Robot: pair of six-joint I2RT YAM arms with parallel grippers.
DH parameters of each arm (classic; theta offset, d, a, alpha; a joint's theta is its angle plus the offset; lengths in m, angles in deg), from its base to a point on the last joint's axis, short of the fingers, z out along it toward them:
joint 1: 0 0.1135 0.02 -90
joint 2: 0 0 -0.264 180
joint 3: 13.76 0 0.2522 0
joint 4: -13.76 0 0.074 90
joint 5: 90 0 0 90
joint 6: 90 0.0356 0 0
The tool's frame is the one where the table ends.
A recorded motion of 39 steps. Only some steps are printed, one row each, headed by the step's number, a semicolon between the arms.
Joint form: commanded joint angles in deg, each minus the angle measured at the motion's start. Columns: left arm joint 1, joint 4, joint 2, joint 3, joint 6, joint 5; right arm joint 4, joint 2, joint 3, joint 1, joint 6, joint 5.
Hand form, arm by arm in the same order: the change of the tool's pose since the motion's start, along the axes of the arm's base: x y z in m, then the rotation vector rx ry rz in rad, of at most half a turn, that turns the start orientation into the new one. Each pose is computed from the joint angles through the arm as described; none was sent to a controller.
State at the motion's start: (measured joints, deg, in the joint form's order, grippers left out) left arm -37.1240 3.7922 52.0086 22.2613 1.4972 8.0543; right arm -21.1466 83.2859 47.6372 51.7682 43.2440 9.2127
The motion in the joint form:
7: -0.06 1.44 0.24 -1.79 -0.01 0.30; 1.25 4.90 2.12 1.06 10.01 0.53
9: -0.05 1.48 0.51 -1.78 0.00 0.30; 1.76 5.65 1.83 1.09 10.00 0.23
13: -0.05 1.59 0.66 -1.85 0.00 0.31; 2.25 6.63 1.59 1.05 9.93 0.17
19: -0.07 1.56 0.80 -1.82 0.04 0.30; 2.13 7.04 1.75 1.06 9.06 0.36
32: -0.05 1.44 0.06 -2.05 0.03 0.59; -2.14 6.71 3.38 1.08 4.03 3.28
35: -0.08 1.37 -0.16 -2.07 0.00 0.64; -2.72 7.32 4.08 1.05 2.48 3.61
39: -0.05 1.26 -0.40 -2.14 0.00 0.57; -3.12 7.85 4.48 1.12 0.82 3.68
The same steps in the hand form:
7: -0.0020 0.0011 -0.0089 0.0043 0.0097 -0.0057; 0.0054 0.0152 -0.0111 0.0534 0.0657 -0.1319
9: -0.0017 0.0008 -0.0096 0.0067 0.0127 -0.0056; 0.0055 0.0159 -0.0157 0.0480 0.0745 -0.1289
13: -0.0016 0.0007 -0.0103 0.0078 0.0143 -0.0057; 0.0062 0.0166 -0.0212 0.0373 0.0819 -0.1286
19: -0.0014 0.0005 -0.0106 0.0097 0.0157 -0.0062; 0.0067 0.0171 -0.0225 0.0236 0.0784 -0.1176
32: -0.0028 0.0015 -0.0098 0.0038 0.0117 -0.0103; 0.0070 0.0148 -0.0166 -0.0737 0.0389 -0.0697
35: -0.0032 0.0016 -0.0094 0.0018 0.0105 -0.0114; 0.0086 0.0162 -0.0166 -0.0959 0.0324 -0.0501
39: -0.0036 0.0021 -0.0093 0.0016 0.0093 -0.0098; 0.0091 0.0175 -0.0176 -0.1172 0.0290 -0.0247

